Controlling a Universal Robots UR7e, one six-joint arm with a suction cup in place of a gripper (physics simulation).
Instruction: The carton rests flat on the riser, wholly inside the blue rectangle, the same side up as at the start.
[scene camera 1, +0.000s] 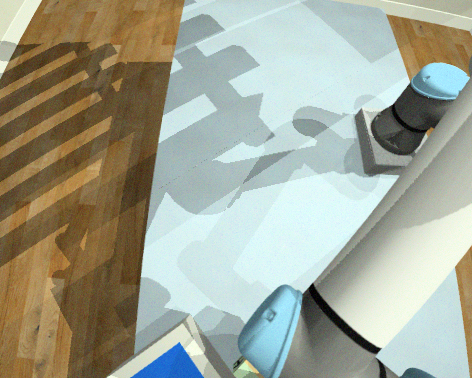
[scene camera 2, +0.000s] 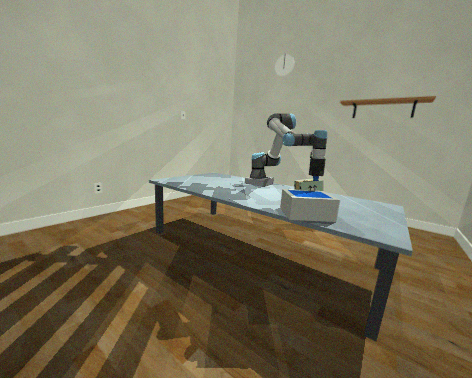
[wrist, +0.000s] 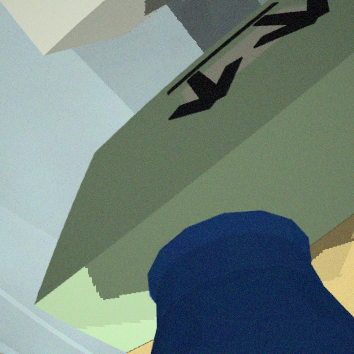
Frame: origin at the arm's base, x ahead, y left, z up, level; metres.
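Seen in the pictures: end effector, tool point: (scene camera 2: 315, 182) (wrist: 228, 242); arm's base, origin of the base link: (scene camera 1: 394, 133) (scene camera 2: 257, 177).
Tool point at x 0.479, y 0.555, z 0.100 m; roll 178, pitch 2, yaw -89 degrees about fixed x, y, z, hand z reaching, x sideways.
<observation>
Offsets run from my tool point to a thing's top centre. Level surfaces: height alone.
The carton {dx -0.004, dy -0.039, dz +0.018 m} (scene camera 1: 246, 370) (scene camera 2: 303, 185) (wrist: 125, 200) is green and tan, with black arrows on one side that point up in the second scene view. It hangs level under my suction cup (scene camera 2: 315, 178) (wrist: 232, 235), which is blue and holds its top face. The riser {dx +0.193, dy -0.009, dz -0.039 m} (scene camera 1: 165, 342) (scene camera 2: 311, 209) (wrist: 50, 25) is a pale grey block with a blue rectangle (scene camera 1: 172, 365) (scene camera 2: 315, 194) on top. The carton is behind the riser in the second scene view, partly hidden low down, and to its right in the first. Table surface shows between them in the wrist view.
The arm's base (scene camera 1: 372, 157) (scene camera 2: 259, 181) stands on the light blue table {dz -0.159 m} (scene camera 1: 300, 225) (scene camera 2: 370, 217). The forearm (scene camera 1: 395, 260) crosses the right of the first scene view. A wooden shelf (scene camera 2: 387, 101) is on the far wall.
</observation>
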